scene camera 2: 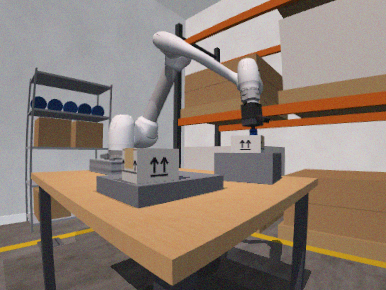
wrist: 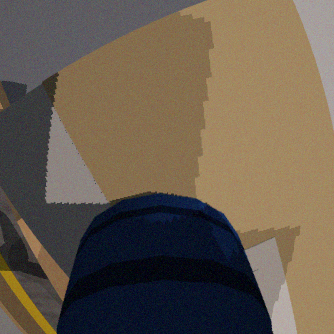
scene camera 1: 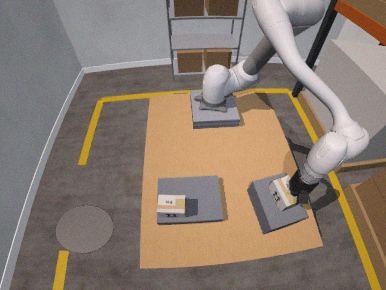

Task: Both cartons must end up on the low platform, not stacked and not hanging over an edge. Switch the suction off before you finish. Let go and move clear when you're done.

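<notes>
One carton, white with a tan tape band, stands upright on the low grey platform, close to its left edge in scene camera 1. The other carton sits on the taller grey block at the right. My suction cup, blue, is down at this carton's top, near one side, and appears to touch it. The carton rests on the block. Whether the suction holds it does not show.
Both supports stand on the wooden table, with a gap between them. The arm's grey base is at the table's back. A shelf rack stands behind. Large boxes stand at the right, beyond the table.
</notes>
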